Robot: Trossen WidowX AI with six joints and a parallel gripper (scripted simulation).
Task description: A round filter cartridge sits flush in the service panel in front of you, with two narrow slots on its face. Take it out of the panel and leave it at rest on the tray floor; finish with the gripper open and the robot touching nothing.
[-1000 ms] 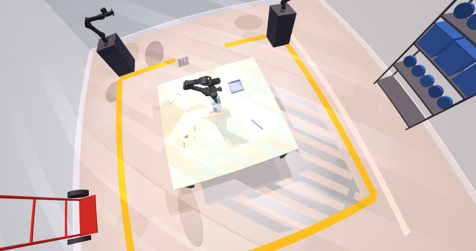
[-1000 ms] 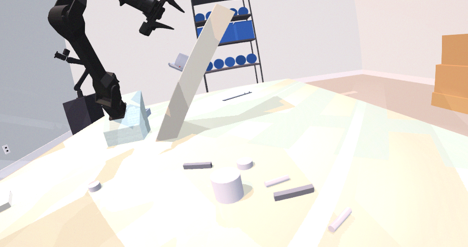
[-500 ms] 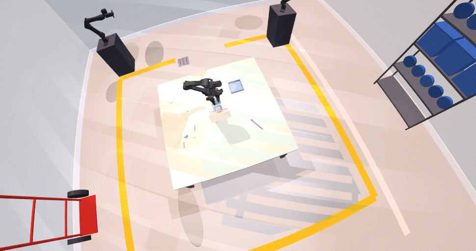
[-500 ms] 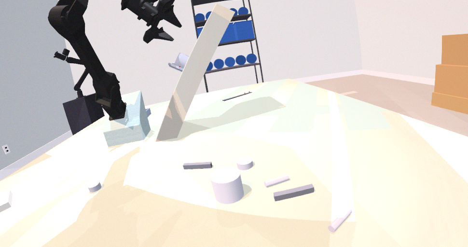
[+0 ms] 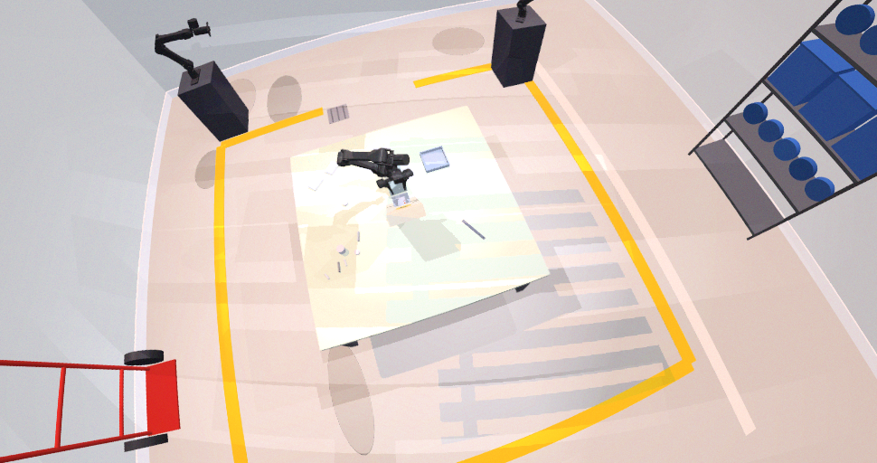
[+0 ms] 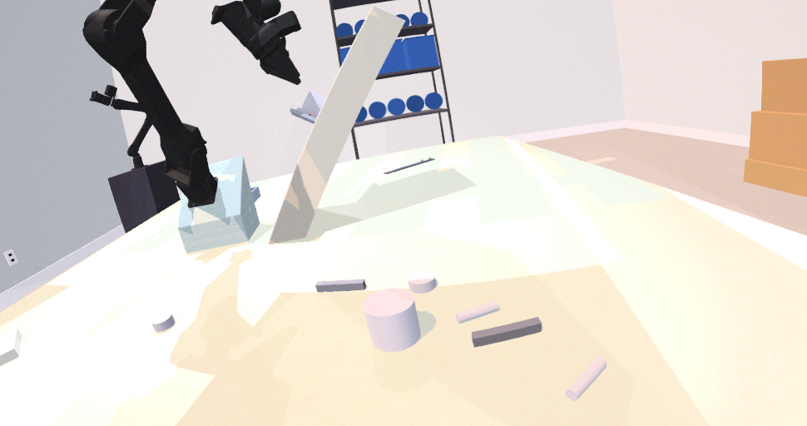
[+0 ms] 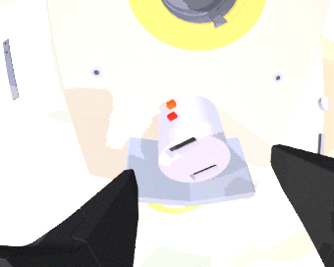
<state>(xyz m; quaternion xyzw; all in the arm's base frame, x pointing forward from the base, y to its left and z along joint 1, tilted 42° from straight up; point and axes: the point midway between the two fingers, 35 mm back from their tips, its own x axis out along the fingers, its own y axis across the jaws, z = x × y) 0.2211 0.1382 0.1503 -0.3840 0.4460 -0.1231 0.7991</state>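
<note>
Right now my gripper tip is 20 mm short of the filter cartridge and 50 mm above it. From my gripper tip the other things lie so: tray (310 mm behind, 280 mm to the left, 260 mm below).
</note>
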